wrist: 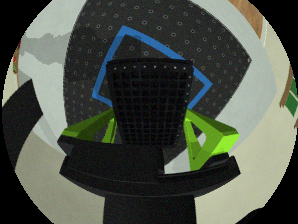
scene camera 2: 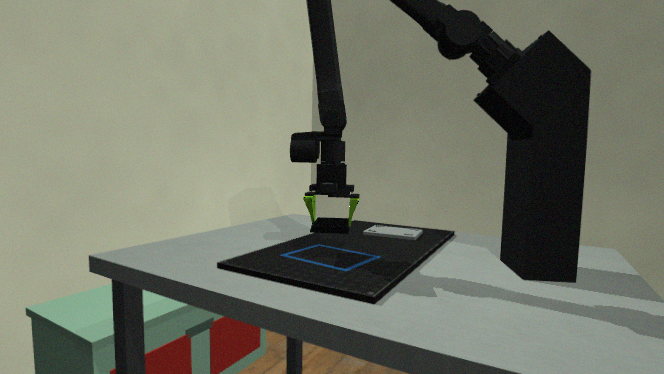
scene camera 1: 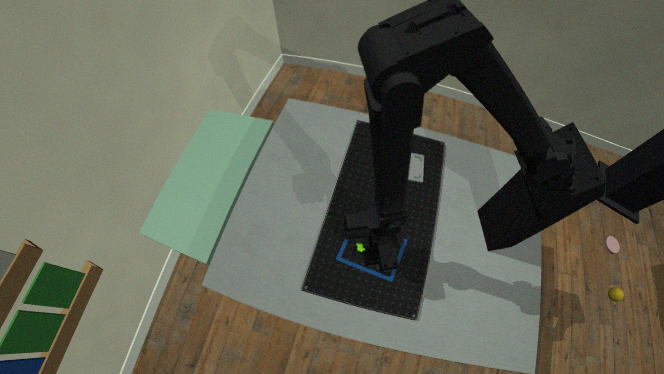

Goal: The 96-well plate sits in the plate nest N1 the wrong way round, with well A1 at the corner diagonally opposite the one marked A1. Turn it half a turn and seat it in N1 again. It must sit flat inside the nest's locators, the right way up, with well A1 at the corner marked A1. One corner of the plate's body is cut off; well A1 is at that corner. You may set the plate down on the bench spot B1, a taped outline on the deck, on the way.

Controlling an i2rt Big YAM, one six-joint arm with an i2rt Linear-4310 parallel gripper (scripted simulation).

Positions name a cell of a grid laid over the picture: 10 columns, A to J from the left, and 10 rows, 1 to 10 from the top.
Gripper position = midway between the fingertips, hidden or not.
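Scene camera 2 gives me my gripper (scene camera 2: E7). On the wrist view there's my gripper again (wrist: F5), and there's a black 96-well plate (wrist: F6) as well.
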